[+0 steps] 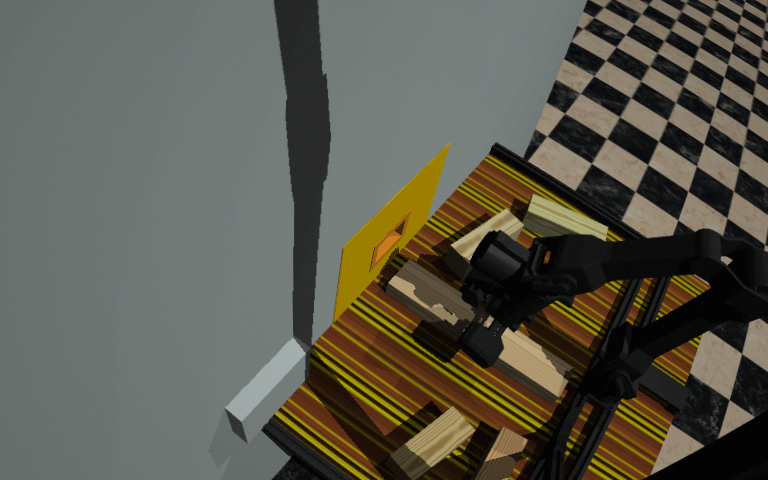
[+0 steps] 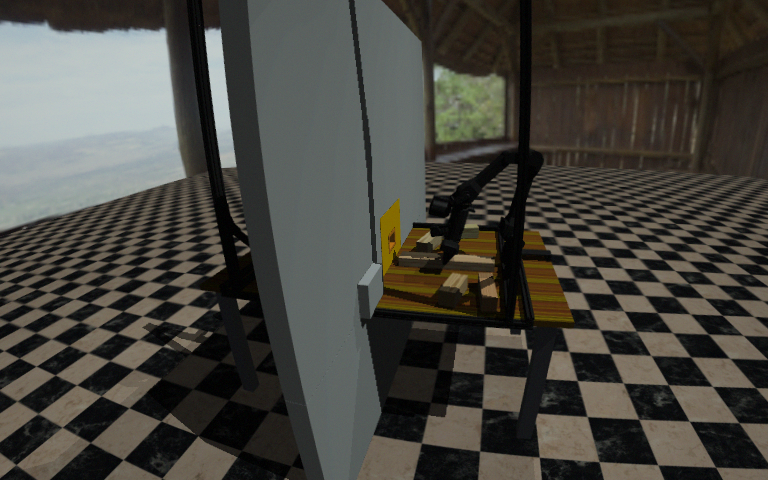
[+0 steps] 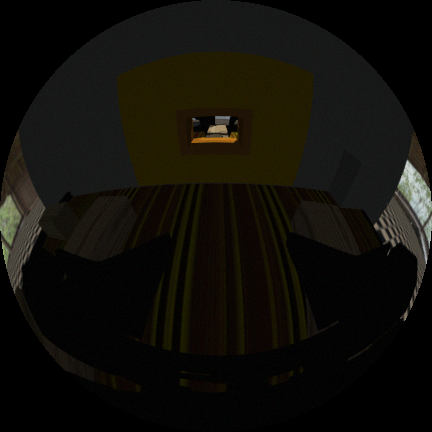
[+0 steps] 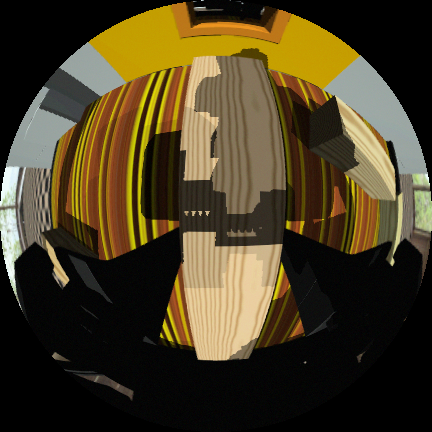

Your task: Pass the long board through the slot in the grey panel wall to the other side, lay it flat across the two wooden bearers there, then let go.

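Frame: origin at the left arm's base, x ahead, y left, z up, level; millimetres.
Where they show: left gripper, fingertip midpoint: [image 3: 230,239]; right gripper, fingertip midpoint: [image 2: 444,260] [image 3: 217,136] [image 4: 230,232]; right arm's base, link origin: [image 1: 603,388] [image 3: 208,125].
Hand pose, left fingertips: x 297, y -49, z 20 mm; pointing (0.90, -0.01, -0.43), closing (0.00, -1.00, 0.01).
Things, the pixels of their top centre, and the offset from my left fingertips. "spot": a spot on its surface instead.
- long pale board, top centre: [image 4: 232,249] [image 1: 483,327] [image 3: 217,132] [image 2: 446,257] 10 mm left, 385 mm ahead, 7 mm down
- orange-rimmed slot, surface spot: [image 4: 230,31] [image 1: 387,251] spot: 13 mm left, 187 mm ahead, 16 mm up
- grey block, surface spot: [image 1: 266,387] spot: 306 mm right, 208 mm ahead, 60 mm up
The long pale board [image 1: 532,362] [image 2: 471,261] [image 4: 227,305] lies level and low at the table, pointing at the wall. Its far end is below the slot and short of the wall. My right gripper [image 1: 493,327] [image 2: 448,254] [image 4: 230,232] is shut on its middle. The orange-rimmed slot [image 1: 388,246] [image 2: 391,240] [image 3: 215,149] [image 4: 230,31] sits in a yellow patch on the grey panel wall [image 1: 169,169] [image 2: 317,169] [image 3: 70,125] [image 4: 360,85]. My left gripper [image 3: 230,239] is open and empty on the other side, facing the slot. Two dim wooden bearers there, a left one [image 3: 102,227] and a right one [image 3: 326,225], stand apart.
On the right arm's side, wooden blocks stand near the board: one [image 1: 487,234] [image 4: 357,150] and another [image 1: 566,217] beyond it, and two others [image 1: 433,441] [image 1: 501,455] on its opposite side. A grey block [image 1: 266,387] [image 2: 370,289] juts from the wall at the table's edge.
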